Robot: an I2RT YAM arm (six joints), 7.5 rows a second.
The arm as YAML. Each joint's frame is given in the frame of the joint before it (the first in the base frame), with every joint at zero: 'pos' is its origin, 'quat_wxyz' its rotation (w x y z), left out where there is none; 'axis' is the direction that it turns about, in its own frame. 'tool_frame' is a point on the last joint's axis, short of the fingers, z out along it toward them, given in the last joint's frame.
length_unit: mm
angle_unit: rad
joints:
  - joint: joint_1
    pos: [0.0, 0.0, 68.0]
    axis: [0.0, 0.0, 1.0]
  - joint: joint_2
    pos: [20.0, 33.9, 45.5]
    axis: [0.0, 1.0, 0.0]
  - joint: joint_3
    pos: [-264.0, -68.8, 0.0]
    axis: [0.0, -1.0, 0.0]
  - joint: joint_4
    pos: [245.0, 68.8, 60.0]
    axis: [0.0, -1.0, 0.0]
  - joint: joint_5
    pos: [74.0, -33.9, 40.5]
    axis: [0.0, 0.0, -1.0]
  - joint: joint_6
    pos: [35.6, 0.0, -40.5]
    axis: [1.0, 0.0, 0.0]
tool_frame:
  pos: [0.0, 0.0, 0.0]
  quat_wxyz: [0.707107, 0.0, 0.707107, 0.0]
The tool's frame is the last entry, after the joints.
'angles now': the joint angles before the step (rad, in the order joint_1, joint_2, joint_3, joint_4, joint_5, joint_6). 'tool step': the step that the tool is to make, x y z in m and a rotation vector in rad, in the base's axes. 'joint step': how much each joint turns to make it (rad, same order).
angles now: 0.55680, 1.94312, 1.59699, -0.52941, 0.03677, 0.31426
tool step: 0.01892, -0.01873, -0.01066, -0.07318, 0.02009, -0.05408
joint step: -0.05508, 0.04841, 0.03951, -0.04346, 0.04098, -0.03370
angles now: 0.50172, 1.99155, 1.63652, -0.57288, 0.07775, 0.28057
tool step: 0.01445, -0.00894, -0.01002, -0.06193, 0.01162, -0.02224
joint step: -0.02989, 0.05117, 0.04323, -0.02795, 0.03551, -0.03520
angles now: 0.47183, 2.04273, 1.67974, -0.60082, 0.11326, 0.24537
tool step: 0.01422, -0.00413, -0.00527, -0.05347, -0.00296, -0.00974
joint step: -0.01919, 0.05299, 0.06217, -0.02570, 0.03531, -0.03582
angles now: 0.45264, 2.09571, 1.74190, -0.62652, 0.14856, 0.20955
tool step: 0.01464, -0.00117, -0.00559, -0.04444, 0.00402, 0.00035
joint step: -0.01386, 0.06255, 0.07872, -0.03362, 0.02425, -0.03338
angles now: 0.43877, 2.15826, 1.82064, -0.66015, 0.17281, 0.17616
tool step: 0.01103, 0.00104, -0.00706, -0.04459, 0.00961, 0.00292
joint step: -0.00581, 0.05747, 0.06889, -0.03393, 0.02612, -0.02723
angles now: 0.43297, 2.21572, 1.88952, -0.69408, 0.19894, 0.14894
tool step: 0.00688, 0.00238, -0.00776, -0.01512, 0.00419, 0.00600
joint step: -0.00100, 0.03887, 0.03472, -0.00349, 0.00659, -0.01246
